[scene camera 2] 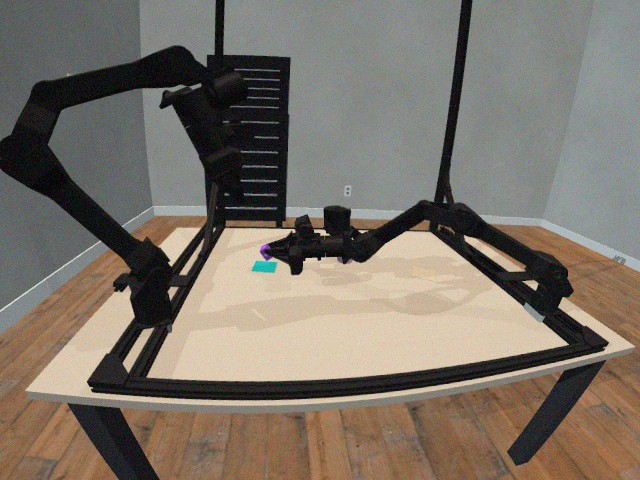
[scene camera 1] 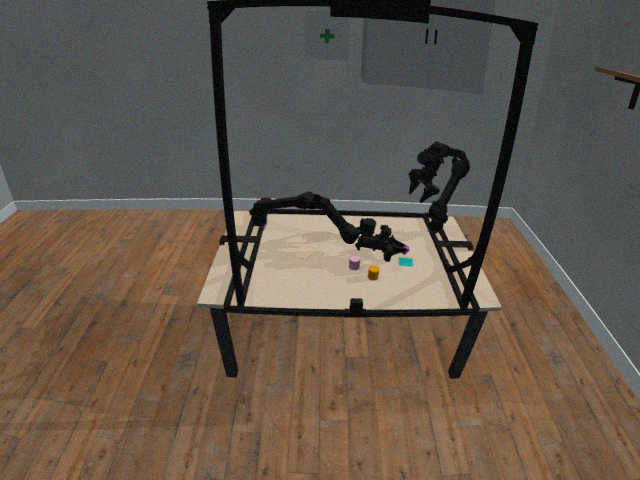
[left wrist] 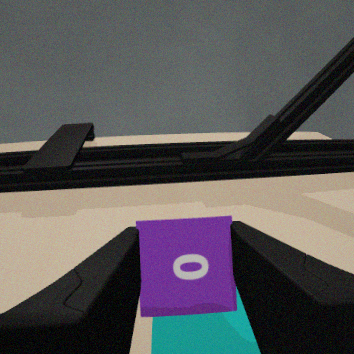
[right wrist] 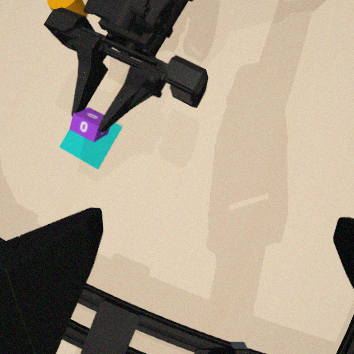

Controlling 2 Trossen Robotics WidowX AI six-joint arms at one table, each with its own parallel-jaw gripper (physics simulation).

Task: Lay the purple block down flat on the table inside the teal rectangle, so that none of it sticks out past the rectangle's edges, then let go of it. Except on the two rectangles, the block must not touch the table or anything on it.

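Seen in the pictures: left gripper, fingertip midpoint: [scene camera 2: 265,248] [scene camera 1: 406,247] [left wrist: 183,235] [right wrist: 86,123]; right gripper, fingertip midpoint: [scene camera 2: 238,196] [scene camera 1: 414,198] [right wrist: 222,225]; left arm's base at its link origin: [scene camera 2: 542,307] [scene camera 1: 259,222]; right arm's base at its link origin: [scene camera 2: 153,317] [scene camera 1: 436,229].
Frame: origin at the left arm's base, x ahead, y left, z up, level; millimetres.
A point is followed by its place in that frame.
The purple block [scene camera 1: 406,248] @[x 707, y -207, z 48 mm] [scene camera 2: 265,252] [left wrist: 187,265] @[x 697, y -196, z 40 mm] [right wrist: 90,131] @[x 713, y -186, z 47 mm] is held above the table, with a gap below it in scene camera 1. In the right wrist view it covers one corner area of the teal rectangle [scene camera 1: 405,262] @[x 712, y -219, z -18 mm] [scene camera 2: 264,267] @[x 713, y -207, z -18 mm] [left wrist: 195,335] @[x 709, y -203, z -18 mm] [right wrist: 95,155] @[x 732, y -194, z -18 mm], which lies flat on the table. My left gripper [scene camera 1: 404,249] @[x 708, y -196, z 44 mm] [scene camera 2: 268,251] @[x 708, y -196, z 44 mm] [left wrist: 183,235] @[x 708, y -196, z 44 mm] [right wrist: 86,123] @[x 708, y -196, z 44 mm] is shut on the block, one finger on each side; the arm reaches in nearly level. My right gripper [scene camera 1: 417,195] @[x 737, y -48, z 219 mm] [right wrist: 222,225] @[x 737, y -48, z 219 mm] is open and empty, high above the table.
A pink cylinder [scene camera 1: 354,262] @[x 482, y -302, z 22 mm] [scene camera 2: 344,260] and an orange cylinder [scene camera 1: 373,272] @[x 561, y -362, z 22 mm] [right wrist: 65,4] @[x 575, y -326, z 26 mm] stand near the left gripper, left of the teal rectangle in scene camera 1. A pale yellow rectangle [scene camera 1: 303,255] @[x 256, y -224, z -18 mm] [scene camera 2: 423,272] @[x 254, y -215, z -18 mm] lies farther left there. Black frame rails border the table.
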